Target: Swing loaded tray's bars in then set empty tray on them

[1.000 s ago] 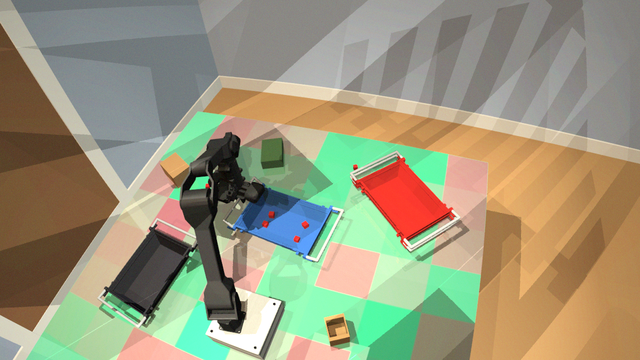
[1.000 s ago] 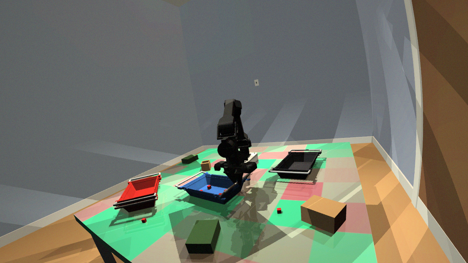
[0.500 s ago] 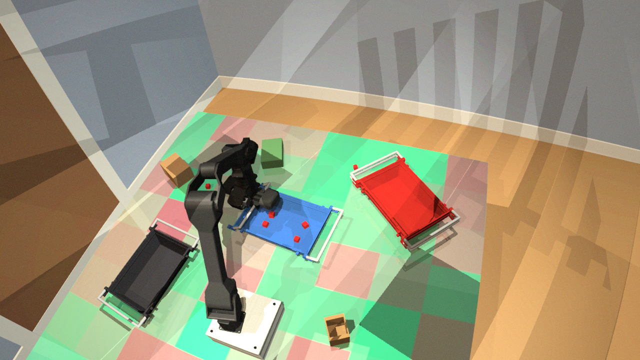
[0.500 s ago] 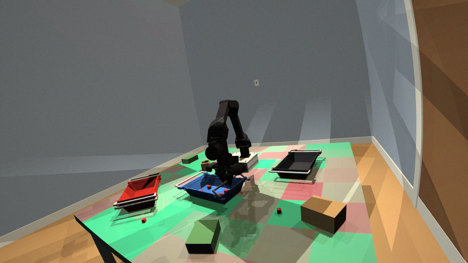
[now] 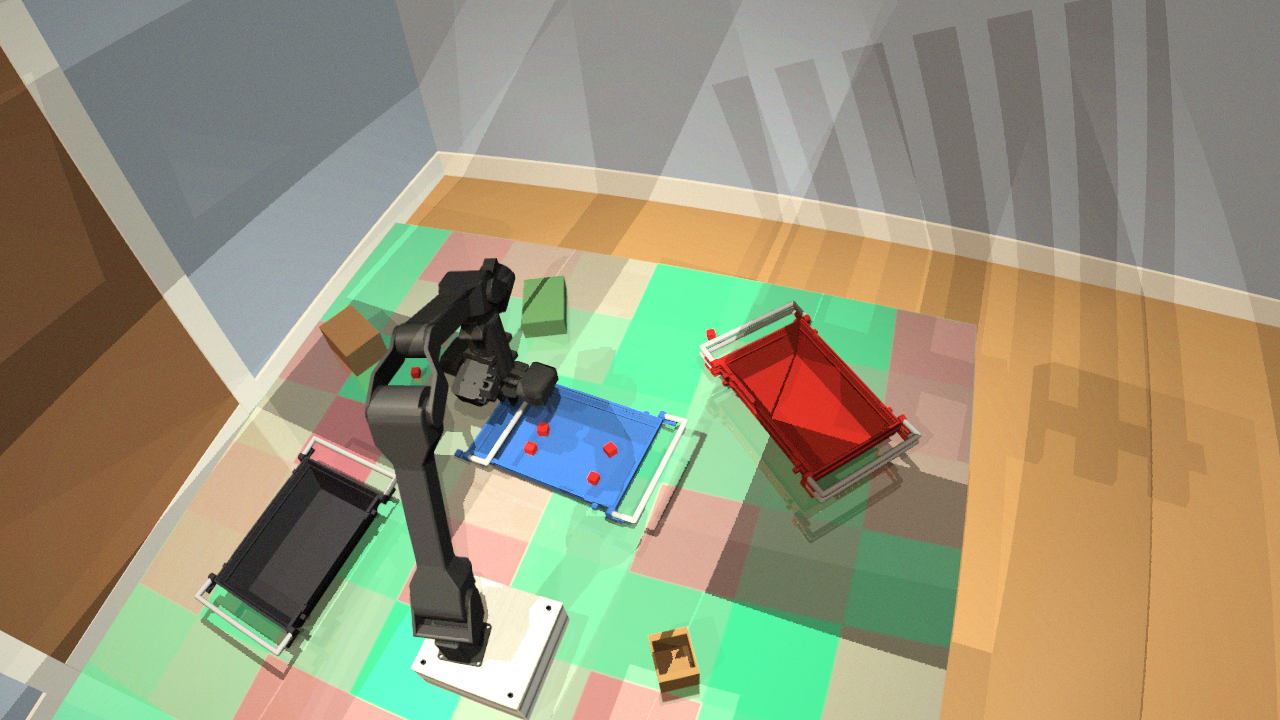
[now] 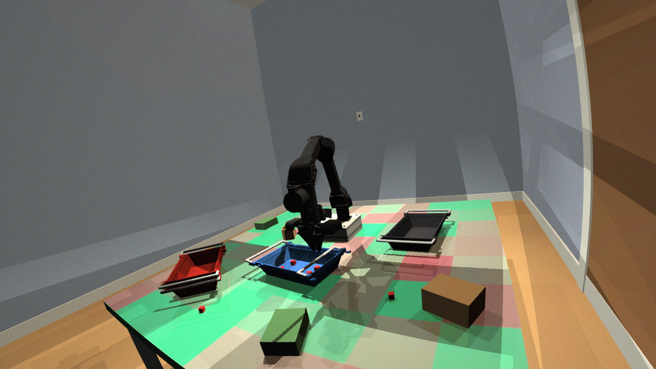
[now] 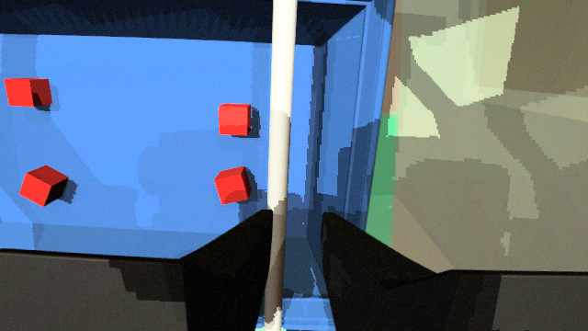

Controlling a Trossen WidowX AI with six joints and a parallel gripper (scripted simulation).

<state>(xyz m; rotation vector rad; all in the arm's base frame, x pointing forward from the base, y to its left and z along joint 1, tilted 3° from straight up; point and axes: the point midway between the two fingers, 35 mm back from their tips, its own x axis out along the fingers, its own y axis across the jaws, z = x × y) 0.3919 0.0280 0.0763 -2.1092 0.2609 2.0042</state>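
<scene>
Right now my gripper tip is 30 cm to the right of the black tray, 28 cm past it and 5 cm above it. From my gripper tip the other things lie so: small brown box: 36 cm behind, 31 cm to the right, 8 cm below.
</scene>
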